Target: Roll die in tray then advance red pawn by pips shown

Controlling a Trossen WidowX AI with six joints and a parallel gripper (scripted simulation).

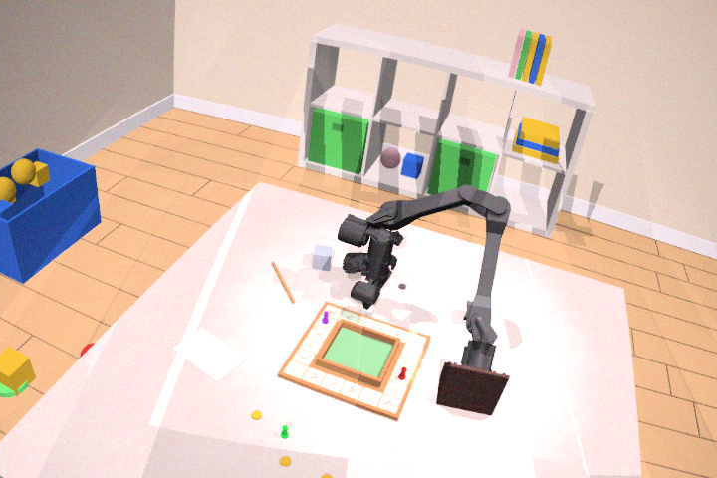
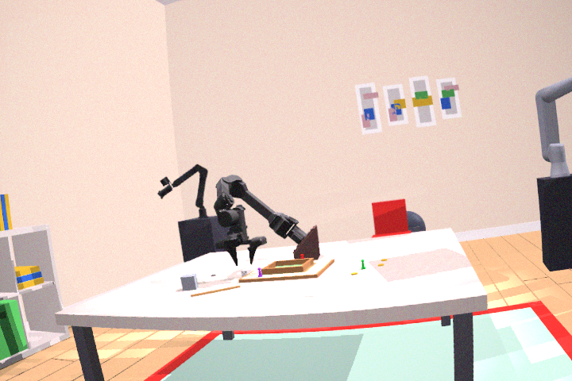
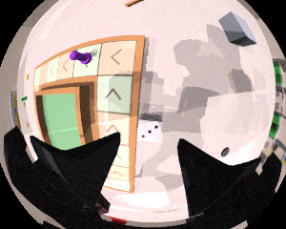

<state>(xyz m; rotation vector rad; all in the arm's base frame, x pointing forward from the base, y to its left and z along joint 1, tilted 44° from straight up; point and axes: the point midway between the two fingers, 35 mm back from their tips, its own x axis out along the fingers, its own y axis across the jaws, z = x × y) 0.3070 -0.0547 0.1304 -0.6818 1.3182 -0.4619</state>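
Right now the white die is 30 mm below my gripper tip. Round my gripper tip: purple pawn (80 mm ahead, 100 mm to the left, 20 mm below); green tray (40 mm behind, 160 mm to the left, 40 mm below); grey cube (200 mm ahead, 120 mm to the right, 20 mm below).
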